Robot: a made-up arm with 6 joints.
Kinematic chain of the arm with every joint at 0, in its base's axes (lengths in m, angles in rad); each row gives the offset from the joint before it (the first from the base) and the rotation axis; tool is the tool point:
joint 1: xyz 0 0 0.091 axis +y
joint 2: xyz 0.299 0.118 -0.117 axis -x
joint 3: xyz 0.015 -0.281 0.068 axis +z
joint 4: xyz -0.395 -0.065 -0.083 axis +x
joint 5: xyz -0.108 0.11 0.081 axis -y
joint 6: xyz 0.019 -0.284 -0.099 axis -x
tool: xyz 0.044 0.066 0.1
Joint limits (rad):
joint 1: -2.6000..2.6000
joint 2: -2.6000..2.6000
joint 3: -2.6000..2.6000
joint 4: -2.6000..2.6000
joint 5: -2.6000..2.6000
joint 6: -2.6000..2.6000
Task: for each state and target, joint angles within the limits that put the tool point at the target. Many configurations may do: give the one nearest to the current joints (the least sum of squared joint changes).
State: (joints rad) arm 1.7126 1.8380 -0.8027 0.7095 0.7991 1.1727
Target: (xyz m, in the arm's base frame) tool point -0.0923 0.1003 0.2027
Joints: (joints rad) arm 2.0868 1.8337 -1.1157 0.9956 0.9913 0.4936
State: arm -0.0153 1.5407 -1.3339 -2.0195 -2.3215 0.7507
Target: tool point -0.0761 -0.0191 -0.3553
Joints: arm 0.5738 1.9006 -1.2620 -2.1788 -2.3525 1.0252
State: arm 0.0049 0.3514 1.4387 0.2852 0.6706 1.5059
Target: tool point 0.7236 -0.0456 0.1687
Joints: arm 0.4830 1.2195 2.0525 0.2752 0.9175 1.1593
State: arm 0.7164 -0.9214 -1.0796 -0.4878 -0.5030 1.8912
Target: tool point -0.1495 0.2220 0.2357
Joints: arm 1.0113 -0.9745 -0.9962 -0.5066 -0.8312 2.0720
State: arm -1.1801 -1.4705 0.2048 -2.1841 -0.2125 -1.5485
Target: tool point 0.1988 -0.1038 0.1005
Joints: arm -2.0257 -1.5921 -0.3178 -2.0104 -0.0425 -1.6667
